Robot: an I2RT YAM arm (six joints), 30 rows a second.
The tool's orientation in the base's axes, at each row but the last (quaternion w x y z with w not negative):
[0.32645, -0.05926, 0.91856, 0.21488]
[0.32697, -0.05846, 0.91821, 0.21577]
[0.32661, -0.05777, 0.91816, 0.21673]
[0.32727, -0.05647, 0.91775, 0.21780]
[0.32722, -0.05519, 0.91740, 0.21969]
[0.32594, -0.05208, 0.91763, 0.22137]
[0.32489, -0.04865, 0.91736, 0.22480]
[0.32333, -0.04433, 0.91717, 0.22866]
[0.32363, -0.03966, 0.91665, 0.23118]
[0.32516, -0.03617, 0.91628, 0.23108]
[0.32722, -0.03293, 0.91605, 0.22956]
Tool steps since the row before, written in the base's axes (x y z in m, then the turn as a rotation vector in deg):
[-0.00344, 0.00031, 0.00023, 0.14, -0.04, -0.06]
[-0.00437, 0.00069, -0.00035, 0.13, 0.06, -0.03]
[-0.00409, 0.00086, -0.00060, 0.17, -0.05, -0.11]
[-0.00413, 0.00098, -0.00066, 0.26, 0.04, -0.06]
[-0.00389, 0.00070, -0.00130, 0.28, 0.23, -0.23]
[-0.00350, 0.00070, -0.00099, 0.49, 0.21, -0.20]
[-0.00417, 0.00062, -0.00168, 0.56, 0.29, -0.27]
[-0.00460, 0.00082, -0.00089, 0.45, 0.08, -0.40]
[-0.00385, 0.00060, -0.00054, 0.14, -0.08, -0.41]
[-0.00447, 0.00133, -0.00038, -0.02, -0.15, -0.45]
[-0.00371, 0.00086, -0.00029, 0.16, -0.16, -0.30]
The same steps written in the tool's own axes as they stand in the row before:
[0.00255, 0.00122, -0.00200, -0.07, -0.09, 0.10]
[0.00365, 0.00158, -0.00197, -0.08, 0.01, 0.12]
[0.00360, 0.00157, -0.00156, -0.07, -0.13, 0.15]
[0.00367, 0.00166, -0.00150, -0.16, -0.05, 0.21]
[0.00388, 0.00110, -0.00104, -0.06, 0.05, 0.42]
[0.00339, 0.00110, -0.00102, -0.25, 0.00, 0.51]
[0.00434, 0.00090, -0.00096, -0.26, 0.02, 0.64]
[0.00422, 0.00144, -0.00166, -0.10, -0.19, 0.57]
[0.00341, 0.00117, -0.00157, 0.13, -0.27, 0.32]
[0.00386, 0.00200, -0.00174, 0.28, -0.31, 0.23]
[0.00316, 0.00143, -0.00159, 0.04, -0.30, 0.23]

